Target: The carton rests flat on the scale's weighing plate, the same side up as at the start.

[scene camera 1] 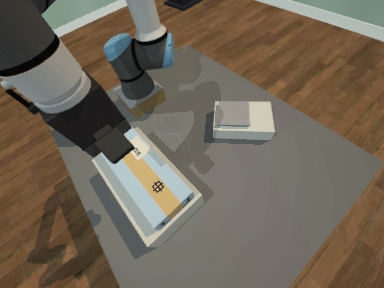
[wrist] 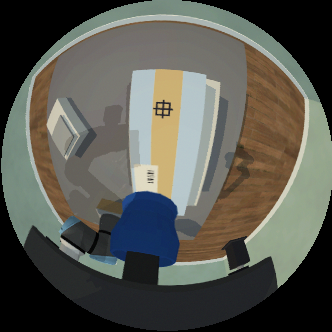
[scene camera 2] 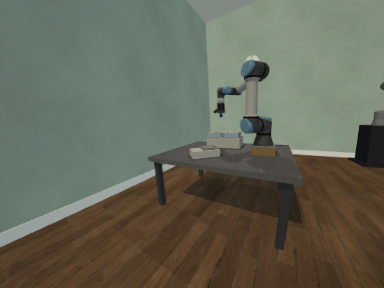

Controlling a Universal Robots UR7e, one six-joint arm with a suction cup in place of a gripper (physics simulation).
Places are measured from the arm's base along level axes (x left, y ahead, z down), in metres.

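Where they show: hand, its tool point: (wrist: 148, 212) (scene camera 2: 221, 117); arm's base, origin of its link: (scene camera 1: 139, 88) (wrist: 114, 222) (scene camera 2: 263, 144).
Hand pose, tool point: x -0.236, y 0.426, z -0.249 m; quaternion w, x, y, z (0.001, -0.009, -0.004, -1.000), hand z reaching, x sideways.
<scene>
Things, the pixels of their top centre, and the offset from my tool point. Level surfaces: height alone.
- light blue carton, centre of its top: (wrist: 162, 156) (scene camera 1: 138, 166) (scene camera 2: 224, 131) dz +0.161, dx +0.000, dy -0.031 m
- cream open tray, centre of its top: (wrist: 169, 148) (scene camera 1: 141, 175) (scene camera 2: 224, 136) dz +0.217, dx -0.014, dy -0.033 m
- cream scale, centre of its top: (scene camera 1: 243, 112) (wrist: 56, 129) (scene camera 2: 204, 147) dz +0.251, dx +0.428, dy +0.035 m
- grey table, height of its surface: dz +0.325 m
The light blue carton (scene camera 1: 142, 192) (scene camera 2: 224, 135) (wrist: 167, 135) with a tan tape stripe lies flat in a cream open tray (scene camera 1: 180, 220) (scene camera 2: 225, 143) (wrist: 216, 100). Its top face, with a barcode label and a black mark, faces up. The cream scale (scene camera 1: 262, 120) (scene camera 2: 204, 154) (wrist: 57, 113) stands apart from the tray, its grey weighing plate (scene camera 1: 233, 113) (wrist: 65, 134) bare. My blue suction cup (scene camera 2: 221, 115) (wrist: 147, 220) is off and holds nothing. It hangs above the carton's label end, with a visible gap in the second scene view. In the first scene view the cup is hidden behind the black wrist parts.
The arm's base stands on a tan block (scene camera 1: 150, 105) (scene camera 2: 263, 150) at the edge of the grey table (scene camera 1: 280, 200) (scene camera 2: 235, 167), near the tray. The tray's raised walls surround the carton. A black pedestal (scene camera 2: 372, 145) stands on the floor away from the table.
</scene>
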